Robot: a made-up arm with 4 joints.
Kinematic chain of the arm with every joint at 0, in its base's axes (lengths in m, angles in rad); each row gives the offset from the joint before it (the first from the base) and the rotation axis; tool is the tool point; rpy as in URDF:
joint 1: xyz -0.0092 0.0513 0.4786 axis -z
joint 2: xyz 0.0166 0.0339 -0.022 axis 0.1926 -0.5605 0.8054
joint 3: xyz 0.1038 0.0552 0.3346 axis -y
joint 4: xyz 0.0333 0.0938 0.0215 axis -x
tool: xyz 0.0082 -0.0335 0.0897 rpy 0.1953 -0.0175 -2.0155
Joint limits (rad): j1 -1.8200..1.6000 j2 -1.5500..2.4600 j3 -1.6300..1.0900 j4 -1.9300..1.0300
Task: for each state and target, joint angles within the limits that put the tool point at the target. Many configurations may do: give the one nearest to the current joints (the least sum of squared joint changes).
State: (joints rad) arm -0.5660 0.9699 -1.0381 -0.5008
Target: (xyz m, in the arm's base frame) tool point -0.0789 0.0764 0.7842
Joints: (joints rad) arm -0.6042 0.8927 -1.3878 -1.1428
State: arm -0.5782 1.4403 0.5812 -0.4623
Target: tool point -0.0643 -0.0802 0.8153
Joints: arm -0.9814 1.2551 0.3921 -1.2314
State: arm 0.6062 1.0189 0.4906 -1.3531
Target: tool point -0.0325 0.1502 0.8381
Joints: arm 1.2151 1.0069 0.4764 -1.1961
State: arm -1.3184 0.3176 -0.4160 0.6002
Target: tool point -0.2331 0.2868 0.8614
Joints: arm -1.6099 -0.1402 -0.2850 0.8242
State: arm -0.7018 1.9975 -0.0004 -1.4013
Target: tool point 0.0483 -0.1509 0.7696
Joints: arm -1.3241 1.6648 0.0681 -1.1472
